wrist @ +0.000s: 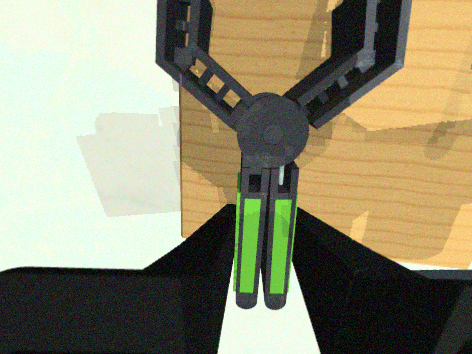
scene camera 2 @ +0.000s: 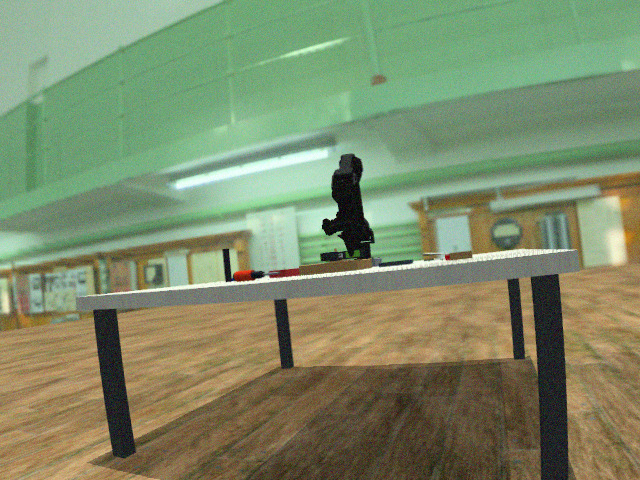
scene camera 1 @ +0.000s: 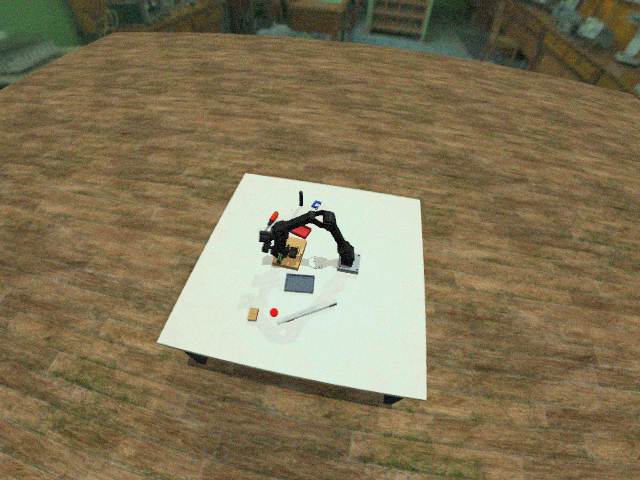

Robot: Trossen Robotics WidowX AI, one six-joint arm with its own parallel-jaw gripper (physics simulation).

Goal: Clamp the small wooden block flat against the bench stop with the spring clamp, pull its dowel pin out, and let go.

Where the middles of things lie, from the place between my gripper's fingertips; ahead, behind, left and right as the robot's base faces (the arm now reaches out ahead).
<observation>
The wooden board [scene camera 2: 351, 265] is 3 cm behind my hand, 7 cm to the right of it and 3 cm below it. The rest, counted from my hand: black spring clamp [wrist: 272, 130] (3 cm to the right, 1 cm above).
</observation>
